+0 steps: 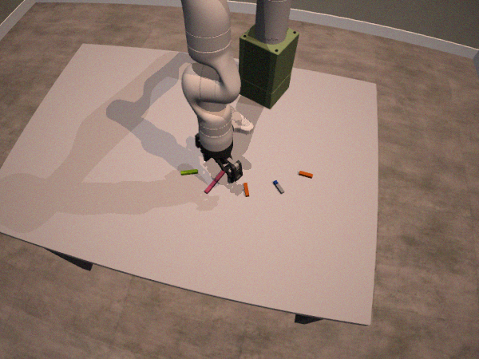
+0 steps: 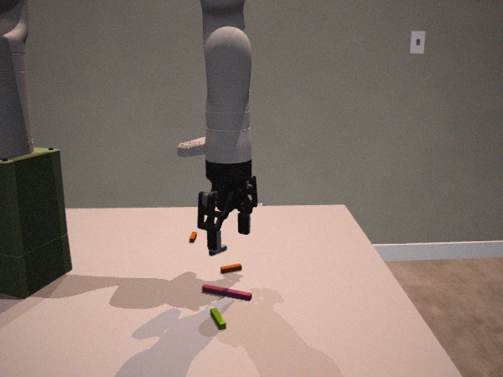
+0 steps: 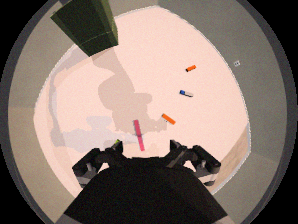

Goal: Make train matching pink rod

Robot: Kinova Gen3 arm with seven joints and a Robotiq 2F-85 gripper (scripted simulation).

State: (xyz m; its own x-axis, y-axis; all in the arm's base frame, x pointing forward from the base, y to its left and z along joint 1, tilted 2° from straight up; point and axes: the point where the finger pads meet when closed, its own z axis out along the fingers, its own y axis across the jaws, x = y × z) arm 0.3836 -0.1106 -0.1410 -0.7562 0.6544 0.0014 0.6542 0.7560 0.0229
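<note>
The lime rod is 3 cm behind my hand, 10 cm to the right of it and 9 cm below it. The rest, counted from my hand: grey rod 17 cm to the left, 9 cm below; then pink rod 1 cm behind, 2 cm to the right, 9 cm below; then blue rod 2 cm behind, 16 cm to the left, 9 cm below.
</note>
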